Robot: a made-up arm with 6 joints.
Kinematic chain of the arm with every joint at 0, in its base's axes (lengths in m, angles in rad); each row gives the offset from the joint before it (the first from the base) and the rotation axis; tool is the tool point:
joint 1: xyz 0 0 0.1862 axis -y
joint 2: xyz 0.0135 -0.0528 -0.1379 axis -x
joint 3: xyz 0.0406 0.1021 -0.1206 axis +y
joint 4: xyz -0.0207 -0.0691 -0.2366 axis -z
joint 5: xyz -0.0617 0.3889 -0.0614 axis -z
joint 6: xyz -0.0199 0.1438 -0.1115 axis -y
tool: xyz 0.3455 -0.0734 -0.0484
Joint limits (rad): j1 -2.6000..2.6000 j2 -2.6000..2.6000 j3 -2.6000..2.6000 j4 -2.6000..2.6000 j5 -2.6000..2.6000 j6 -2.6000..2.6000
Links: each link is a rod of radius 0.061 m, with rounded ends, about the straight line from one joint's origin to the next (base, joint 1, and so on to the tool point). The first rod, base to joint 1, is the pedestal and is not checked.
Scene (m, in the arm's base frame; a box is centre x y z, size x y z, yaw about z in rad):
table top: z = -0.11
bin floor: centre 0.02 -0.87 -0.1 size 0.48 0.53 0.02 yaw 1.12
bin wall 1: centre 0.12 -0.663 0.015 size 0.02 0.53 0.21 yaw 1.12
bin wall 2: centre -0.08 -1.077 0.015 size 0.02 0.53 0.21 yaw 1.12
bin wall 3: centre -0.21 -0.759 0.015 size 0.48 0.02 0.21 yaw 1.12
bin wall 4: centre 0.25 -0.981 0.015 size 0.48 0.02 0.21 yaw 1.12
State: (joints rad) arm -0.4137 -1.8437 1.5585 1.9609 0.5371 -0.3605
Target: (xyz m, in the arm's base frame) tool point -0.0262 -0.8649 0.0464
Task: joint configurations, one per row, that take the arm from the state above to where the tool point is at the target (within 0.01 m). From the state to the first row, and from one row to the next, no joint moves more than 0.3 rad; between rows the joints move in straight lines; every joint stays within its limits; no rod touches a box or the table.
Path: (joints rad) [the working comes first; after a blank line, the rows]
Joints at the target: 0.2193 -2.2235 2.6000 -0.0553 0.1092 -1.9689
Straight joint move there: touches bin wall 3.

1: -0.3300 -1.8702 1.7073 1.6665 0.5274 -0.6167
2: -0.2462 -1.8968 1.8561 1.3720 0.5178 -0.8730
3: -0.1625 -1.9233 2.0049 1.0776 0.5081 -1.1292
4: -0.0788 -1.9499 2.1536 0.7832 0.4985 -1.3854
5: 0.0049 -1.9764 2.3024 0.4887 0.4888 -1.6417
6: 0.0887 -2.0030 2.4512 0.1943 0.4792 -1.8979
7: 0.1724 -2.0295 2.6000 -0.1001 0.4695 -2.1542
8: 0.1958 -2.1265 2.6000 -0.0777 0.2894 -2.0615
9: 0.2193 -2.2235 2.6000 -0.0553 0.1092 -1.9689

